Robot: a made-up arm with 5 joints.
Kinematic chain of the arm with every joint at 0, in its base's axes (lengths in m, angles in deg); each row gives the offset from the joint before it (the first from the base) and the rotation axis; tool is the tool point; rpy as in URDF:
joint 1: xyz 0.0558 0 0.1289 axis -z
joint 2: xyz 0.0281 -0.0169 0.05 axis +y
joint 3: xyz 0.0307 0 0.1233 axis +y
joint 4: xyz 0.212 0 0.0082 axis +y
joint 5: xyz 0.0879 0.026 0 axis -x
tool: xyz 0 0 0 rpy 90 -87.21 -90
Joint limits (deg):
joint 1: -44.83..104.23
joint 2: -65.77..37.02
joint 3: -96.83..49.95
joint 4: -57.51..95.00
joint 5: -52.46..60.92
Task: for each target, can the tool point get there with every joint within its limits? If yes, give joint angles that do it. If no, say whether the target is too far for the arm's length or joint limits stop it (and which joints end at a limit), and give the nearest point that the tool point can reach.
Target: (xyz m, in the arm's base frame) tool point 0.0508 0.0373 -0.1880
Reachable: no: joint limits stop it (at a limit: joint 1, joint 2, joint 3) | nearest point 0.1242 0.0808 -0.0303 | short by 0.179 m
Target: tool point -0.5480 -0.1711 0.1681
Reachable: no: too far | nearest point -0.2885 -0.0976 0.2795 | short by 0.292 m
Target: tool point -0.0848 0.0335 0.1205
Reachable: no: joint limits stop it (at a limit: joint 1, joint 2, joint 3, joint 4) | nearest point 0.0503 -0.0588 0.0506 | short by 0.178 m
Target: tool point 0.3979 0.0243 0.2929
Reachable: yes | joints -2.55 0.85 -9.24 41.42 -34.68
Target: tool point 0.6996 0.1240 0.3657
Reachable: no: too far | nearest point 0.4693 0.0796 0.3183 | short by 0.239 m
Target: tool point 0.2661 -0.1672 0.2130
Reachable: yes | joints 40.43 -8.88 12.78 74.94 9.12
